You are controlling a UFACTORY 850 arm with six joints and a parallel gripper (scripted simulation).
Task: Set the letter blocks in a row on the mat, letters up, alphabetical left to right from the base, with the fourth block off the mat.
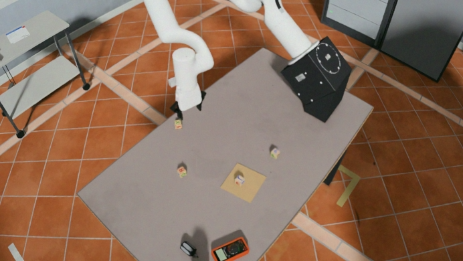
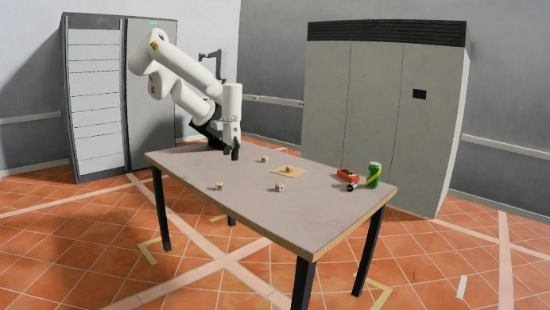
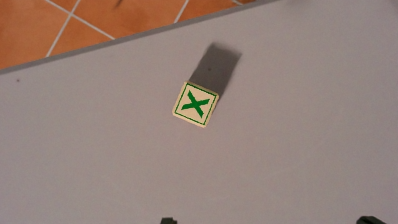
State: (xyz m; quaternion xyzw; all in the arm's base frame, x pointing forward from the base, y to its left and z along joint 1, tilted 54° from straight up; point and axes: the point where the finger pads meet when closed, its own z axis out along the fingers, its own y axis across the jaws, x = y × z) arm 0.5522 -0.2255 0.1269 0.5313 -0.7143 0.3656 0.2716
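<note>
My hand is 340 mm to the right of the tan mat, 140 mm above it and 70 mm short of it. The rest, counted from my hand: green can (490 mm ahead, 480 mm to the left, 80 mm below); orange multimeter (490 mm to the left, 340 mm ahead, 120 mm below); small black device (430 mm ahead, 380 mm to the left, 120 mm below).
</note>
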